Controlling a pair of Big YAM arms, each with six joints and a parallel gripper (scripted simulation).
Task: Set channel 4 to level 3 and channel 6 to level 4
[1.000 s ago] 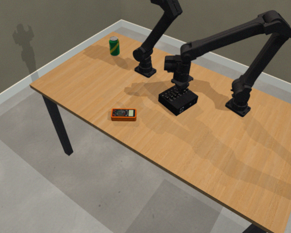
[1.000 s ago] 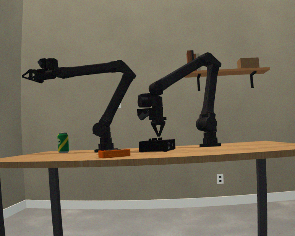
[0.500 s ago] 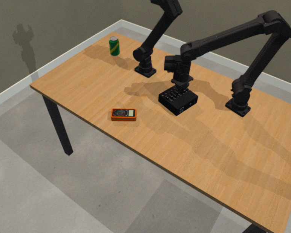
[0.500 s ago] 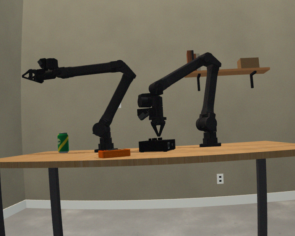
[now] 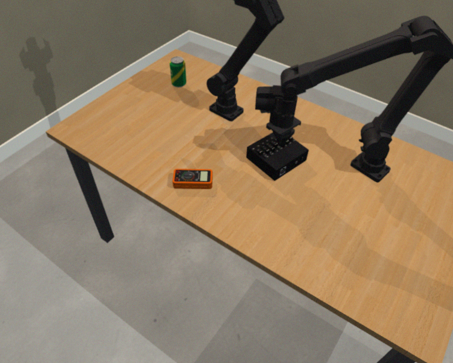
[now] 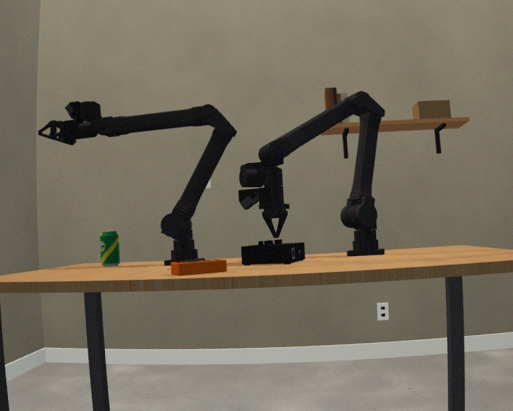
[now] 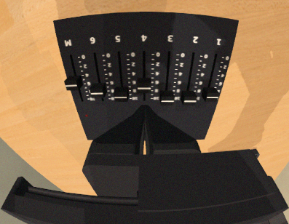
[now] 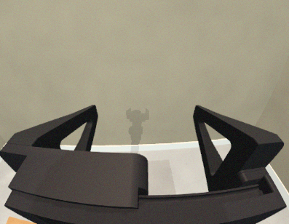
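My left gripper is now 20 mm to the left of the channel 4 fader cap, 20 mm above it and 10 mm past it. From my left hand the other things lie so: M fader cap (60 mm ahead, 40 mm to the right, 20 mm below); then channel 5 fader cap (20 mm to the right, 20 mm below, 20 mm ahead); then channel 6 fader cap (40 mm ahead, 30 mm to the right, 20 mm below).
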